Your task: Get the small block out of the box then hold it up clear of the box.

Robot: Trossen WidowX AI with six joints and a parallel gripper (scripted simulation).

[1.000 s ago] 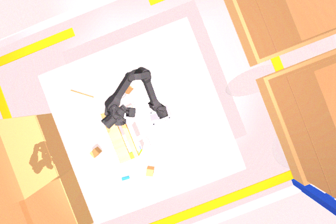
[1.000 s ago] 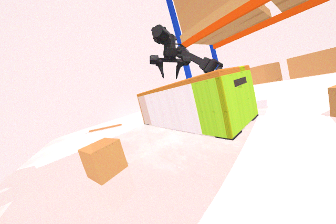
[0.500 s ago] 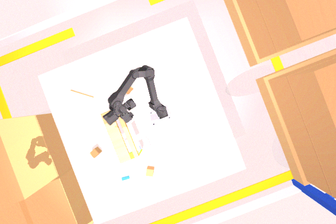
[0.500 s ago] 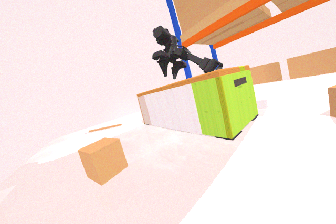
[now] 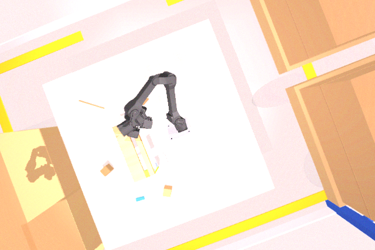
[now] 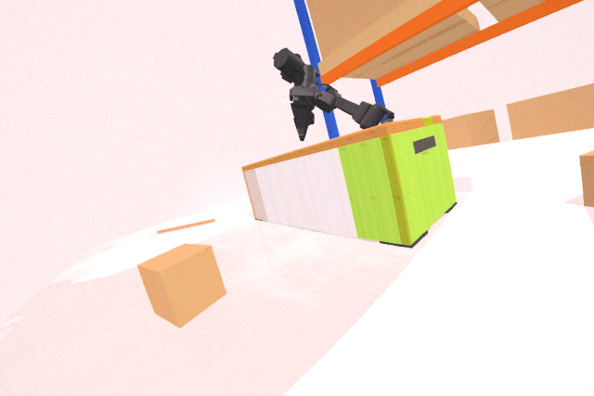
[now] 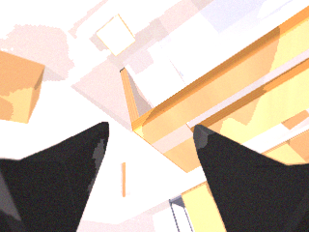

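Now: gripper tip 2 cm past the pale yellow block and 15 cm above it. From my gripper tip the other things lie so: thin orange stick (30 cm ahead, 25 cm to the right, 16 cm below); then long box (6 cm ahead, 16 cm to the left, 10 cm below).
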